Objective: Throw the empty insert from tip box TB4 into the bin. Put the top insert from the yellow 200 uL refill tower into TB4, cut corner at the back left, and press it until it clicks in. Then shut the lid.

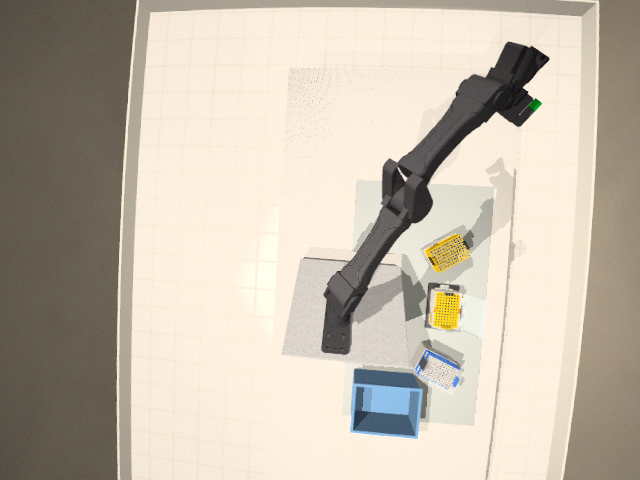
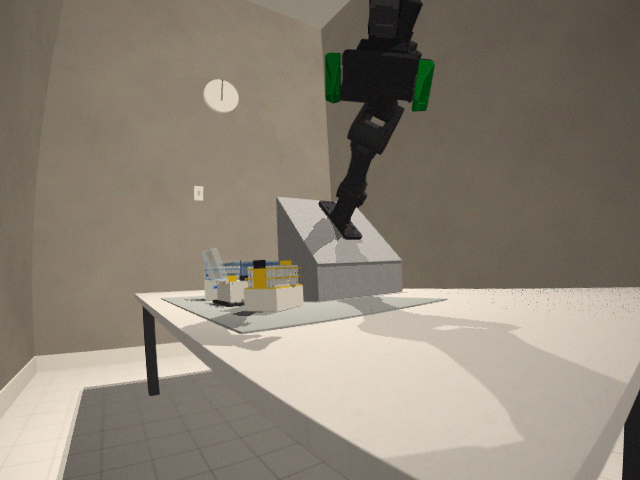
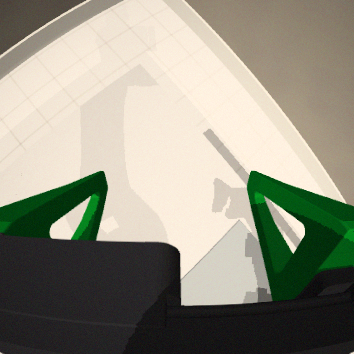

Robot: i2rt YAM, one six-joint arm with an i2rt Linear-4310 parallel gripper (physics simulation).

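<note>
Tip box TB4 [image 1: 461, 321] [image 2: 230, 292] stands in a dark holder on the mat, between two refill towers. Its clear lid [image 1: 474, 315] [image 2: 211, 263] stands open, away from the arm's base. A yellow insert [image 1: 446, 310] with dark holes, looking empty, sits in the box. The yellow refill tower [image 1: 447, 252] [image 2: 273, 298] stands turned on the mat, its top insert filled with pale tips. The blue bin [image 1: 387, 408] is near the arm's base. My gripper [image 2: 377, 104] [image 3: 176, 178] is open and empty, high above the table and well away from the boxes.
A blue refill tower [image 1: 439, 370] stands turned beside TB4, near the bin. The arm's base is on a grey sloped block [image 1: 305, 320] [image 2: 359, 279]. The grey-green mat [image 1: 454, 410] [image 2: 248, 324] lies under the boxes. The table edge runs beyond the mat.
</note>
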